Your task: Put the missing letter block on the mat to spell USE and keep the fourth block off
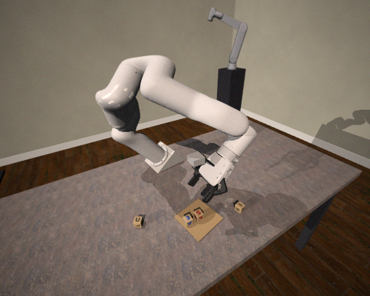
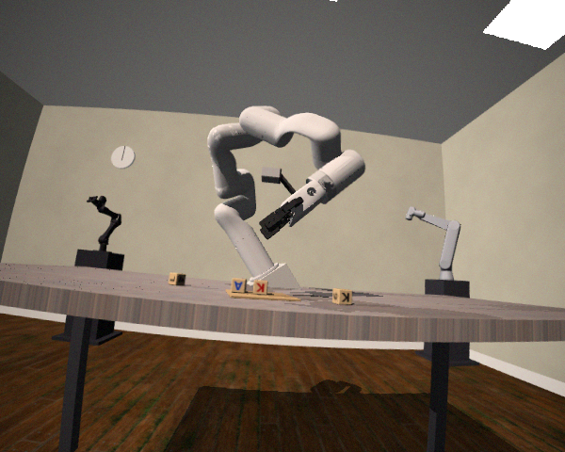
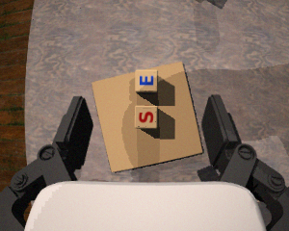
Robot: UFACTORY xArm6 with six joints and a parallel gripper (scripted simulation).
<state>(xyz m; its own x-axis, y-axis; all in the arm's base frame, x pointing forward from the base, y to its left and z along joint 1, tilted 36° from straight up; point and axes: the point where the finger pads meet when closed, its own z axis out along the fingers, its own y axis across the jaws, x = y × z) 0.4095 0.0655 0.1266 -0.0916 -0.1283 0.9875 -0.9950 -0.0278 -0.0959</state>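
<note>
My gripper is now 210 mm to the left of the block, 130 mm above it and 100 mm past it. From my hand the other things lie so: tan mat 150 mm below.
</note>
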